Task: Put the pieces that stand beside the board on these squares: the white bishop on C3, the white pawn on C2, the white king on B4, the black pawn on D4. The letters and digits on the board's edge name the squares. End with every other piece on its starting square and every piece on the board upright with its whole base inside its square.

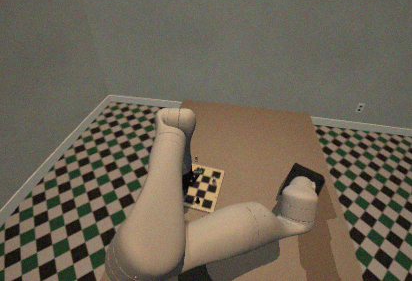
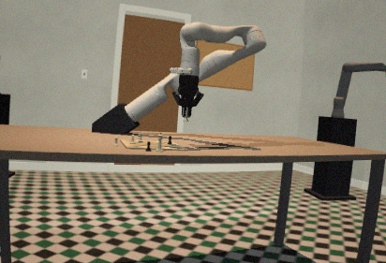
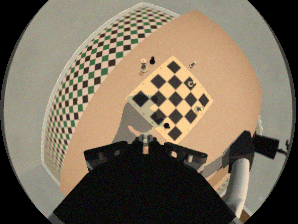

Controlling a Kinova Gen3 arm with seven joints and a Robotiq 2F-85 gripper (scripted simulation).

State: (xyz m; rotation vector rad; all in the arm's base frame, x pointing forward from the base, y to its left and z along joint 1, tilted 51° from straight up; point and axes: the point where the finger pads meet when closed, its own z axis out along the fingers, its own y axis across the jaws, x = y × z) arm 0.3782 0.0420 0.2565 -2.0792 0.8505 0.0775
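Right now my hand is 13 cm above the chessboard, 12 cm to the left of it and 2 cm short of it.
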